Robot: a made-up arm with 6 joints.
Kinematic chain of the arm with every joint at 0, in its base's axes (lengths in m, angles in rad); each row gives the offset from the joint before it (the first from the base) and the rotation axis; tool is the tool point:
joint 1: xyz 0 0 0.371 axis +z
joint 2: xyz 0 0 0 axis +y
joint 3: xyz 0 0 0.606 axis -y
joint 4: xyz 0 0 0 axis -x
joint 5: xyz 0.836 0 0 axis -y
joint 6: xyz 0 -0.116 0 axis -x
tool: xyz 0 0 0
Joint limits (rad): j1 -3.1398..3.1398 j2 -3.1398..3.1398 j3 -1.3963..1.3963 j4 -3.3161..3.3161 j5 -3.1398..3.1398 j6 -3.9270..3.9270
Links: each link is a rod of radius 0.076 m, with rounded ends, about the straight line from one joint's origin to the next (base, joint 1, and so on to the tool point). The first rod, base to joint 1, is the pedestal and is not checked.
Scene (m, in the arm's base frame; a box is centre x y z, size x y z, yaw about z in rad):
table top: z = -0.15
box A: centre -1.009 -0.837 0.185 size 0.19 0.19 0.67 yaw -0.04
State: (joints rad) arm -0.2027 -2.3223 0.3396 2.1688 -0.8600 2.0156
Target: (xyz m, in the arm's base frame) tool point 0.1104 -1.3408 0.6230
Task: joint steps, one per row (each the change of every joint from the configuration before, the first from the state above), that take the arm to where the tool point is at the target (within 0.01 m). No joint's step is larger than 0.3 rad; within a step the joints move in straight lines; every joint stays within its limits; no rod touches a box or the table.
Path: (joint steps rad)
1: 0.2282 0.2033 -0.0475 -0.0327 -0.0584 -0.2142
2: 0.2283 0.2032 -0.0475 -0.0328 -0.0584 -0.2142
3: 0.2282 0.2033 -0.0475 -0.0327 -0.0584 -0.2142
4: 0.2412 -0.0142 0.1134 -0.0164 0.0350 0.1285
5: 0.2412 -0.0142 0.1134 -0.0163 0.0351 0.1285
6: 0.2412 -0.0142 0.1134 -0.0164 0.0350 0.1286
7: 0.2412 -0.0142 0.1134 -0.0163 0.0351 0.1285
8: 0.2412 -0.0142 0.1135 -0.0164 0.0350 0.1285

